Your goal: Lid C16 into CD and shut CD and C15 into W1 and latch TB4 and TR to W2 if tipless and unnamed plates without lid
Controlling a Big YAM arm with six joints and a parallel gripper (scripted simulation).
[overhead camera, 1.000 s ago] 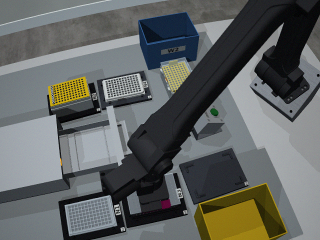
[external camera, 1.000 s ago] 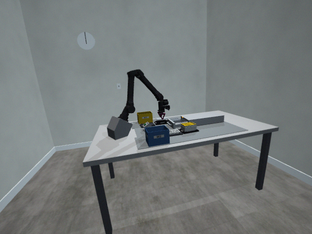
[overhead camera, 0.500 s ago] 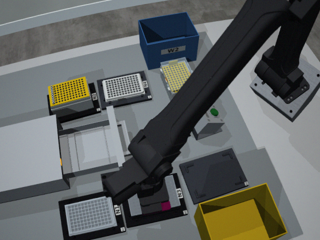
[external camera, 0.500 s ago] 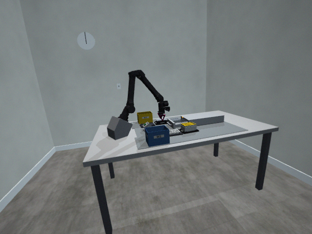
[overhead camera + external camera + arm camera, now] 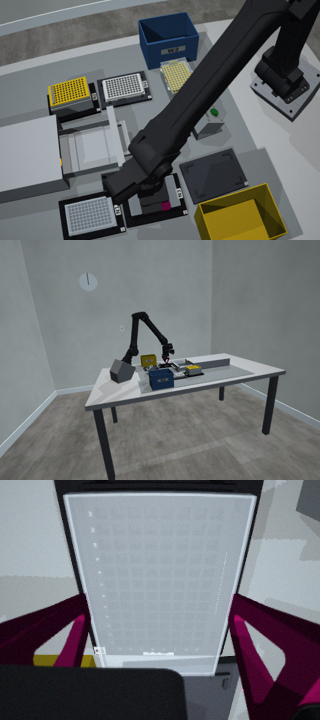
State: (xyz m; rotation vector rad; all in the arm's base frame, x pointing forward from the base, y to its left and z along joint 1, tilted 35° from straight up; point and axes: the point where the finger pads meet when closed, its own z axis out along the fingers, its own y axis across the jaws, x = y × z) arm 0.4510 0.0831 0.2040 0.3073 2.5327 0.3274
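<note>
The plate lid is right at my hand. From my hand the other things lie so: nest n1: 170 mm ahead, 20 mm to the right, 40 mm below; nest N3: 40 mm below; black plate: 30 mm below.
</note>
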